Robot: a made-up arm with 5 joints.
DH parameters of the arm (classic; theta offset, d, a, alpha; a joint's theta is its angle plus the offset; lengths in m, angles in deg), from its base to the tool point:
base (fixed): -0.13 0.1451 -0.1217 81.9
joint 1: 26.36 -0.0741 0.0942 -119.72
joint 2: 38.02 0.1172 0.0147 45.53
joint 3: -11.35 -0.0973 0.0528 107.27
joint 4: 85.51 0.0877 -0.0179 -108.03
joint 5: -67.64 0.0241 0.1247 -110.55
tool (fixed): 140.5 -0.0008 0 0
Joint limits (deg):
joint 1: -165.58..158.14
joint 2: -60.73..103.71
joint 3: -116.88..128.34
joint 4: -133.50..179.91
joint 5: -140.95..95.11
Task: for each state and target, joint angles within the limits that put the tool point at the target. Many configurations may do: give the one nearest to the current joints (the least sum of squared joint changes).
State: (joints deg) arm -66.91 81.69 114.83 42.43 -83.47
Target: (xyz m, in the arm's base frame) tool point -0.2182 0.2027 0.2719
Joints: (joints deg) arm -82.54 53.69 108.49 62.80 -82.00
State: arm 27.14 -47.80 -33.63 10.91 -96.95
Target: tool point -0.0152 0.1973 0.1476
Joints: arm 57.63 -39.77 -31.86 -34.85 -112.58
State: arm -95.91 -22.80 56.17 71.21 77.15
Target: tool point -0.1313 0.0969 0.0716
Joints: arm -105.59 -10.35 32.67 95.30 87.78
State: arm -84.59 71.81 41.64 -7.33 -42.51
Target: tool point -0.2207 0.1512 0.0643
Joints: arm -78.09 88.94 64.67 -16.88 -10.22
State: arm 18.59 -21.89 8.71 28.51 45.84
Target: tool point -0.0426 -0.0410 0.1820
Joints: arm 10.35 32.25 -20.51 11.40 4.48
